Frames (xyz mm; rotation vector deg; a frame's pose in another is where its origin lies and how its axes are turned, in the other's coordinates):
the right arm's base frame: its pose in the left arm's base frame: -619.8 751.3 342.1 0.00 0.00 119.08
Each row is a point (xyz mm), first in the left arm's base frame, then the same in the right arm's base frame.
Working: the left arm's base frame: its pose in the right arm's base frame: -957.8 -176.5 -342.1 0.00 0.00 -119.08

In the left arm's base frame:
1: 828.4 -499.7 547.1
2: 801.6 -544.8 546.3
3: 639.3 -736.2 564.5
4: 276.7 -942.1 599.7
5: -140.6 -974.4 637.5
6: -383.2 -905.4 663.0
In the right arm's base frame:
1: -1797.2 -657.6 205.0
2: -1823.6 -612.3 204.2
3: -1911.9 -377.4 222.4
4: -1915.7 39.6 257.6
5: -1741.1 419.9 295.4
6: -1562.9 598.4 320.9

